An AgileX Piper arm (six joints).
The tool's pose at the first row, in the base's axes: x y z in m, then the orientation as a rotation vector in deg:
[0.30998, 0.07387, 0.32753, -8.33, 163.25, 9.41]
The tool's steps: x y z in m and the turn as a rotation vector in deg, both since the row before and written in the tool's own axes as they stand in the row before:
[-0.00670, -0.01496, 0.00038, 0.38, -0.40, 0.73]
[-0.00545, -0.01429, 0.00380, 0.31, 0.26, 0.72]
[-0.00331, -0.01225, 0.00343, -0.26, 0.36, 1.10]
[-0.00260, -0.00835, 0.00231, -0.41, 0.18, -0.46]
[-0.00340, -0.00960, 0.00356, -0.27, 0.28, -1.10]
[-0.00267, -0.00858, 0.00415, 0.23, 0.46, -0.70]
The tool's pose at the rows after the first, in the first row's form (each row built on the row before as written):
[0.31821, 0.05969, 0.32761, -7.17, 162.95, 9.03]
[0.32593, 0.04638, 0.32421, -6.11, 163.30, 8.73]
[0.33113, 0.03482, 0.32073, -4.63, 163.74, 9.33]
[0.33484, 0.02691, 0.31838, -5.39, 163.85, 9.82]
[0.33983, 0.01801, 0.31488, -7.05, 164.00, 9.98]
[0.34434, 0.01024, 0.31072, -8.06, 164.39, 9.50]

